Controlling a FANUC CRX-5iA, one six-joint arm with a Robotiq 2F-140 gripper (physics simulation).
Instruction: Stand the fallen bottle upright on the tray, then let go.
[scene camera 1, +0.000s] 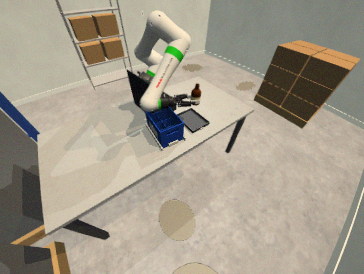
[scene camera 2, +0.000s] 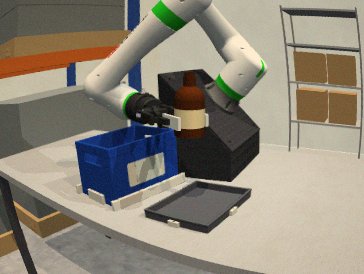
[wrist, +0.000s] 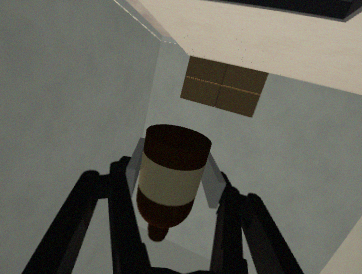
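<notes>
A brown bottle with a cream label is upright, neck up, in the air. My gripper is shut on the bottle, with its pale pads on either side of the label. The dark grey tray lies flat on the table with a low rim around it. The bottle hangs above the level of the tray, towards the tray's back side in scene camera 2, apart from it. In the wrist view, part of the dark tray edge shows at the top.
A blue divided crate stands beside the tray, with pale strips around its foot. A black block stands behind the tray under the arm's base. Small pale stops touch the tray's outer sides. The table carries all of these.
</notes>
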